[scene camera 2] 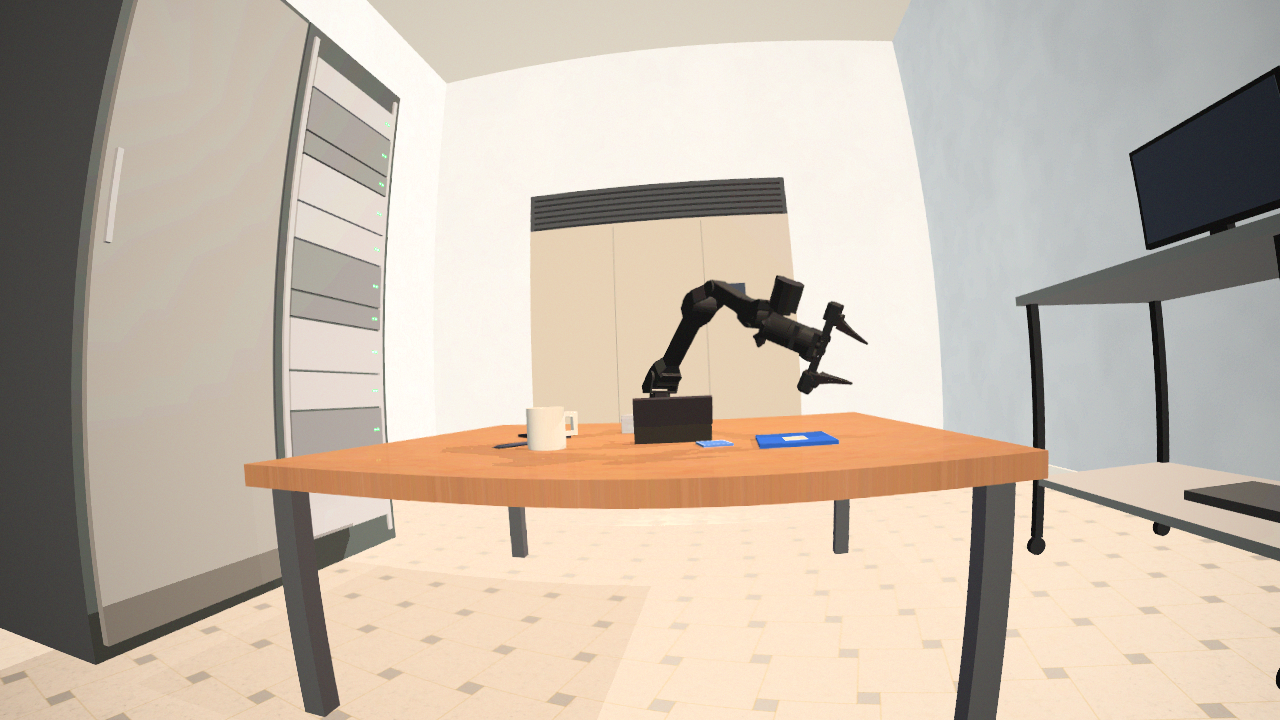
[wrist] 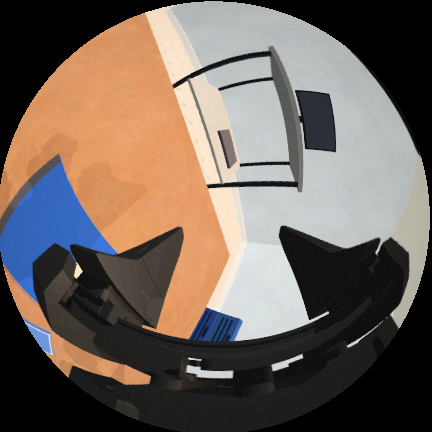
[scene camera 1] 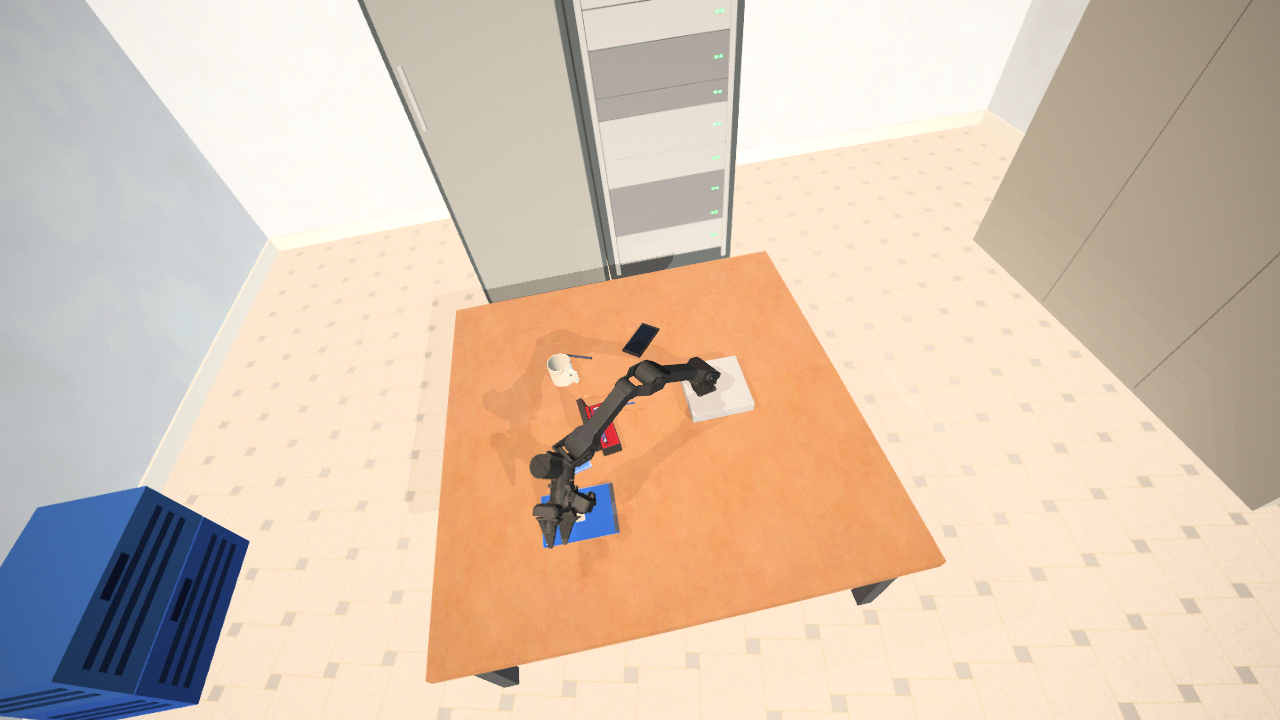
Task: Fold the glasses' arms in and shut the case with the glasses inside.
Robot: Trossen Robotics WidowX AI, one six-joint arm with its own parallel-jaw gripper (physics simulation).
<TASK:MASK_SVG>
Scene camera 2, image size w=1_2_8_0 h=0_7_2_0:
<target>my gripper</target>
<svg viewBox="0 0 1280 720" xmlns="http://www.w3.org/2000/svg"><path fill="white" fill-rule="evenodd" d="M835 301L828 302L822 318L826 320L822 331L793 321L785 337L784 347L799 353L802 359L810 362L808 369L802 372L797 385L798 390L806 395L810 394L819 384L853 384L853 382L827 374L823 371L818 373L817 371L821 358L825 354L827 345L831 340L830 334L833 326L836 326L835 329L855 340L868 345L868 342L857 334L844 320L845 315L842 314L844 305Z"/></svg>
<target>white mug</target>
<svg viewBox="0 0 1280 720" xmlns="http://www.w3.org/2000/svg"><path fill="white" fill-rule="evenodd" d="M526 408L527 445L529 450L562 450L566 448L566 436L578 435L577 411L565 412L564 407ZM565 417L570 417L571 430L566 431Z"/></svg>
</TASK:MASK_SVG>
